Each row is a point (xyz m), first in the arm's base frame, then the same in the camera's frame.
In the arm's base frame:
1: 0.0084 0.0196 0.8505
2: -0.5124 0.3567 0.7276
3: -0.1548 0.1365 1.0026
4: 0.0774 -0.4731 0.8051
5: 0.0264 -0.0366 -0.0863
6: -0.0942 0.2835 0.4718
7: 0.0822 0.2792 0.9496
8: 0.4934 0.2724 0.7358
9: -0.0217 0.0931 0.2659
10: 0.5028 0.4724 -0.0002
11: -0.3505 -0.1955 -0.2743
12: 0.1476 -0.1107 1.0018
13: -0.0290 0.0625 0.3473
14: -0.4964 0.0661 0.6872
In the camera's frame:
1: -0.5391 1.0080 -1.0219
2: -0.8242 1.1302 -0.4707
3: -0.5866 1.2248 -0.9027
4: -0.0918 0.8000 -1.1008
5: -0.7462 0.1261 -0.7762
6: -0.8810 0.7662 -0.8024
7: -0.7687 1.1585 -1.1071
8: -0.8762 0.8550 -1.4405
9: -0.7662 0.5010 -0.8233
10: -1.2707 0.2370 -1.2301
11: -0.5964 0.0019 -0.3702
12: -0.3919 1.0721 -1.2049
13: -0.7136 0.5684 -0.8410
14: -0.5609 1.0012 -0.4898

